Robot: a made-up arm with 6 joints.
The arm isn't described. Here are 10 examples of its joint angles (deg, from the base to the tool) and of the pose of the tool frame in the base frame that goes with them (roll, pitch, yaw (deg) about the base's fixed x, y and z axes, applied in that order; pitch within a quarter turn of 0, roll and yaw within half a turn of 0; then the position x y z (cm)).
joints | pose
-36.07 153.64 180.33 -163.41 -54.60 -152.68 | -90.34 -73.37 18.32 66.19 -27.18 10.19
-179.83 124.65 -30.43 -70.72 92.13 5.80 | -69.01 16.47 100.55 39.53 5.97 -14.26
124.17 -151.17 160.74 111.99 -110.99 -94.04 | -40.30 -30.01 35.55 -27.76 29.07 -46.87
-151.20 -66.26 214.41 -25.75 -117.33 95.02 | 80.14 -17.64 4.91 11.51 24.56 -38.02
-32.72 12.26 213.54 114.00 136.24 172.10 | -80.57 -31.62 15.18 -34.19 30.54 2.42
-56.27 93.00 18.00 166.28 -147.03 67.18 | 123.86 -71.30 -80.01 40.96 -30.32 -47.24
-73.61 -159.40 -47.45 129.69 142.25 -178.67 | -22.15 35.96 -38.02 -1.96 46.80 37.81
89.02 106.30 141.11 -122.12 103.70 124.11 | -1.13 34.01 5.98 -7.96 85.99 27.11
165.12 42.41 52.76 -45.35 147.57 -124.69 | -101.14 -12.66 8.14 -75.56 32.98 31.66
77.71 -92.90 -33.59 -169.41 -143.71 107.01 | -101.15 23.34 -109.09 -15.75 9.62 61.96
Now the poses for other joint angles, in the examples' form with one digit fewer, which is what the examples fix.
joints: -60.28 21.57 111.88 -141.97 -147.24 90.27
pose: -90.6 57.5 81.4 22.5 -11.2 99.8
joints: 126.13 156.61 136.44 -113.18 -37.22 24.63
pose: 95.6 2.9 160.0 -42.8 46.8 -49.9
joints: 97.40 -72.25 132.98 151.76 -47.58 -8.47
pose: 71.0 61.1 -36.2 -5.4 -80.0 -12.8
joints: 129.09 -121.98 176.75 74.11 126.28 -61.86
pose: 25.5 -38.7 -134.2 -9.2 19.1 -48.1
